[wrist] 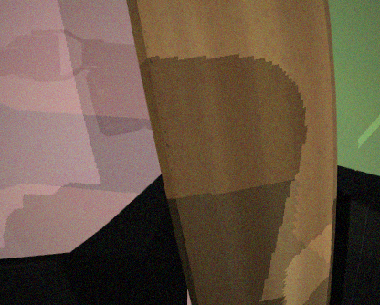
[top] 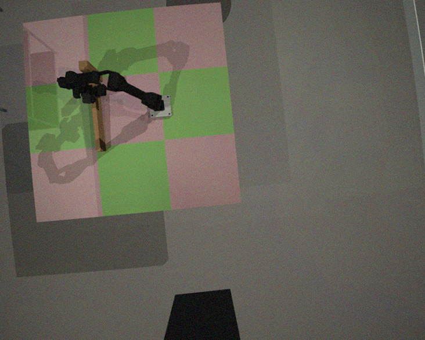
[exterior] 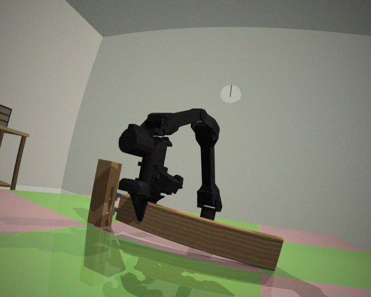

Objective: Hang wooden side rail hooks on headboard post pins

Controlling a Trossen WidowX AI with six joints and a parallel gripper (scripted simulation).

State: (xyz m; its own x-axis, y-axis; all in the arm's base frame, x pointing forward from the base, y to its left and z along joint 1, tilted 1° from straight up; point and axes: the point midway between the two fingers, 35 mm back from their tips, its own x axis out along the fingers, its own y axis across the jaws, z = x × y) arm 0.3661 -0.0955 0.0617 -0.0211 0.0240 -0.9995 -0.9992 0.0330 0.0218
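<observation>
Right now the headboard post is 130 mm to the right of my gripper tip and 50 mm above it.
</observation>
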